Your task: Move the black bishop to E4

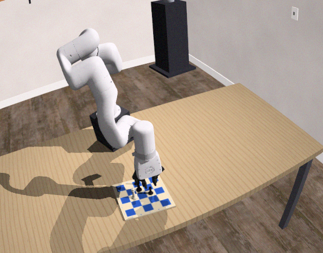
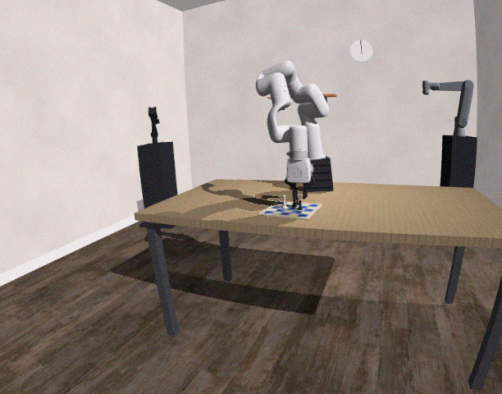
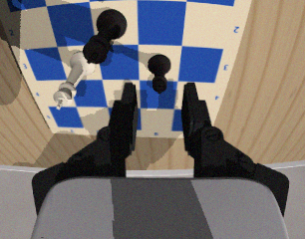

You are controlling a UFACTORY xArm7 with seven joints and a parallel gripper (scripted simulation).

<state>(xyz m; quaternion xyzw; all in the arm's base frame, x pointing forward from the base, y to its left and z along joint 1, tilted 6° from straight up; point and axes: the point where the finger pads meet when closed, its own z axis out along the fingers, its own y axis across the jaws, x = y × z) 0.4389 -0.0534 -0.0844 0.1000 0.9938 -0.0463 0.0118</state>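
The tall black piece lies 50 mm behind my hand, 30 mm to the right of it and 40 mm below it. From my hand the other things lie so: white piece: 20 mm behind, 70 mm to the right, 40 mm below; then blue-and-cream chessboard: 10 mm behind, 40 mm to the right, 70 mm below.
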